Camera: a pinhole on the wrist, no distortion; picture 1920 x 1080 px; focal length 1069.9 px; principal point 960.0 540.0 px. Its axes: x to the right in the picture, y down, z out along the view. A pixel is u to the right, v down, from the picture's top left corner.
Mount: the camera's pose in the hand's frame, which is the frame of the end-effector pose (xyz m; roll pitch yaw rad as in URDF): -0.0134 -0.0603 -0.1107 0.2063 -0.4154 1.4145
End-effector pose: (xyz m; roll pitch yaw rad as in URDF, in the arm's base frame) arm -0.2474 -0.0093 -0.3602 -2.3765 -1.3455 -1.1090
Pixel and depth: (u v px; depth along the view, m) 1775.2 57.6 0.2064
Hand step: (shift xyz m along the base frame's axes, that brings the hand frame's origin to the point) 0.1291 -0.0534 0.1085
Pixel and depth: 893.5 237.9 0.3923
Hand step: 0.2989 0.1400 0.1489
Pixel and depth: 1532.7 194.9 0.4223
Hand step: 0.3472 -0.1086 0.1595
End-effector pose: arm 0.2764 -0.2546 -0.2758 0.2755 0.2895 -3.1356
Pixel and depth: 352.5 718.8 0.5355
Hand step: 0.0333 0.6056 0.1175
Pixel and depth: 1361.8 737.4 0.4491
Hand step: -0.0901 0.1896 0.3241
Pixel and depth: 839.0 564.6 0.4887
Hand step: -0.0971 0.3867 0.1902
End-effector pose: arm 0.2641 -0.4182 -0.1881 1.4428 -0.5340 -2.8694
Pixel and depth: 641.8 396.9 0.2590
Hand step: -0.1811 0.0676 -0.1737
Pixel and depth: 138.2 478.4 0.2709
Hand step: -0.2072 0.0367 -0.3004
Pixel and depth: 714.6 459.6 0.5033
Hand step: -0.3209 0.2556 -0.2530
